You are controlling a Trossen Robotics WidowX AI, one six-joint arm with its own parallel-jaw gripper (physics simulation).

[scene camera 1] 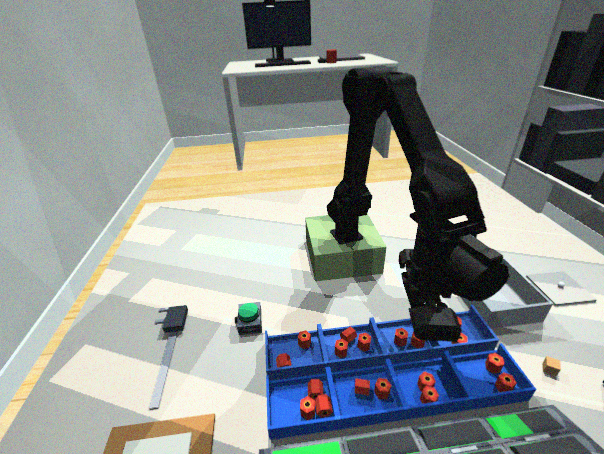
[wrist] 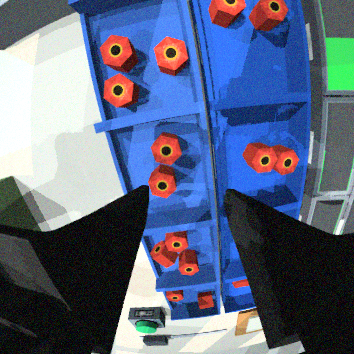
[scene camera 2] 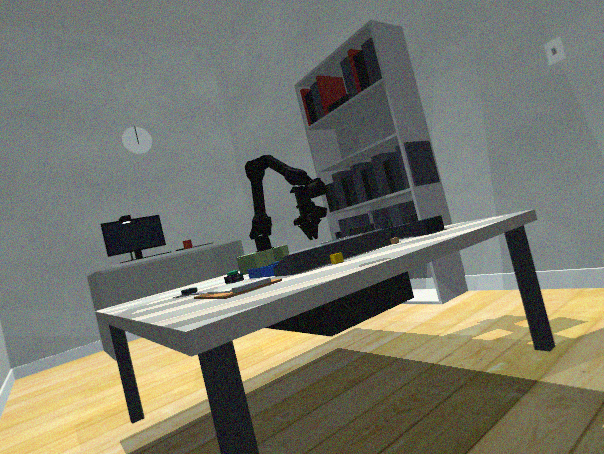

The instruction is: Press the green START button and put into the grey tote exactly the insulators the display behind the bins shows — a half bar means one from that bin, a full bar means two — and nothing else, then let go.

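Places are measured from the arm's base along level axes (x ahead, y left, z up), in centimetres.
Where they show: gripper, fingertip midpoint: (wrist: 187,194) (scene camera 2: 313,239); arm's base at its link origin: (scene camera 1: 346,234) (scene camera 2: 264,250).
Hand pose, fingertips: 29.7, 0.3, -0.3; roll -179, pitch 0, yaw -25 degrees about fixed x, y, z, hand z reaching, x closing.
Things, the pixels of their top centre, and the offset from my fingertips, as dx, dy, dz. "*": a spot on its surface instead.
- display at a spot on its surface: (scene camera 1: 382,444) * +14.0, -14.9, -3.4
- grey tote at its top centre: (scene camera 1: 498,281) (scene camera 2: 341,238) -5.3, +24.5, -2.7
- green button at its top centre: (scene camera 1: 248,308) (wrist: 145,331) (scene camera 2: 232,271) -18.1, -28.2, -4.0
- yellow cube at its top centre: (scene camera 2: 335,253) +25.8, -21.3, -5.3
- caliper at its top centre: (scene camera 1: 159,344) (wrist: 183,343) (scene camera 2: 191,289) -16.9, -46.4, -6.1
- clipboard at a spot on its surface: (scene camera 1: 205,425) * +0.9, -39.0, -7.5
- flat tray with a white ball, surface spot: (scene camera 1: 561,285) * -2.2, +40.7, -6.5
My gripper (scene camera 1: 436,332) (scene camera 2: 312,238) (wrist: 187,194) is partly open and empty, above the arm-side row of the blue bins (scene camera 1: 350,422) (wrist: 150,121). In the wrist view, two red insulators (wrist: 166,148) (wrist: 162,181) lie in a bin near the left fingertip. Two more (wrist: 263,159) (wrist: 287,161) lie across the divider. The arm hides part of the right end in scene camera 1. The display (scene camera 1: 382,444) shows green bars (scene camera 1: 510,425) (scene camera 1: 312,447) (wrist: 340,64); part is cut off. The grey tote (scene camera 1: 525,315) is partly hidden; no insulator shows inside. The green button (scene camera 1: 248,312) (scene camera 2: 233,274) (wrist: 146,326) stands left.
A wooden cube (scene camera 1: 551,366) (scene camera 2: 395,240) lies right of the bins. A yellow cube (scene camera 2: 336,257) lies beside the display. A caliper (scene camera 1: 175,318) and a clipboard (scene camera 1: 205,425) lie left. The arm stands on a green block (scene camera 1: 335,265). A flat tray with a white ball (scene camera 1: 561,285) lies beyond the tote.
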